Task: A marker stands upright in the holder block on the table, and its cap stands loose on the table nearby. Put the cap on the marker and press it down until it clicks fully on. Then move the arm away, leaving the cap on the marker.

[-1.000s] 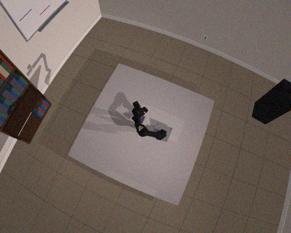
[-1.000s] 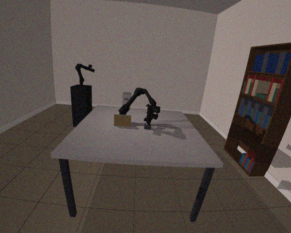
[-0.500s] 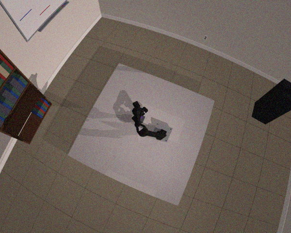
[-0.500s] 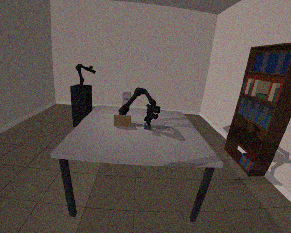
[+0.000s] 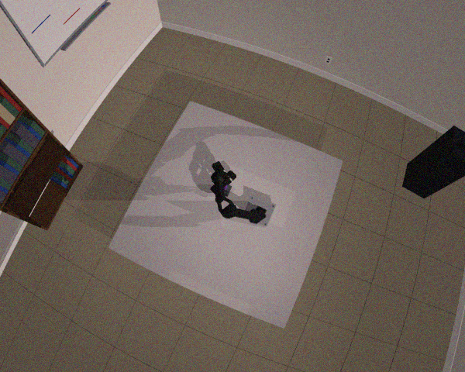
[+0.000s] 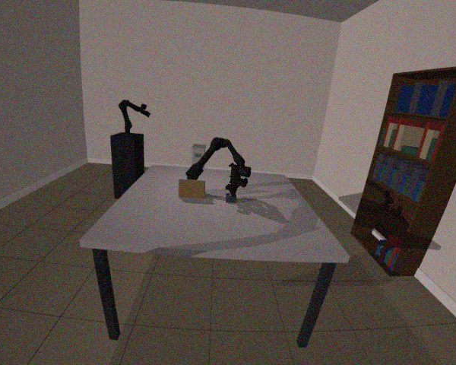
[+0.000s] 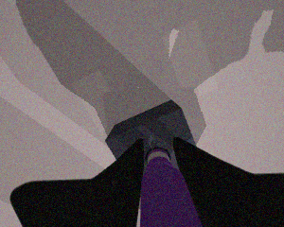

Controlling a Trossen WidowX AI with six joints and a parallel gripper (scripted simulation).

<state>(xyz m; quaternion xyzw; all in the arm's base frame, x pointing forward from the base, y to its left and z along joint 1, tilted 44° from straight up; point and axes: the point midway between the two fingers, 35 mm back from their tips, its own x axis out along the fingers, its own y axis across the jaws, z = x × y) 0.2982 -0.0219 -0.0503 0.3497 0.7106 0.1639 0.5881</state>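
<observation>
Now: gripper tip 5 cm below the purple cap and 2 cm past it. The rest, counted from my gripper tip: holder block: 2 cm below, 1 cm to the left, 1 cm behind.
</observation>
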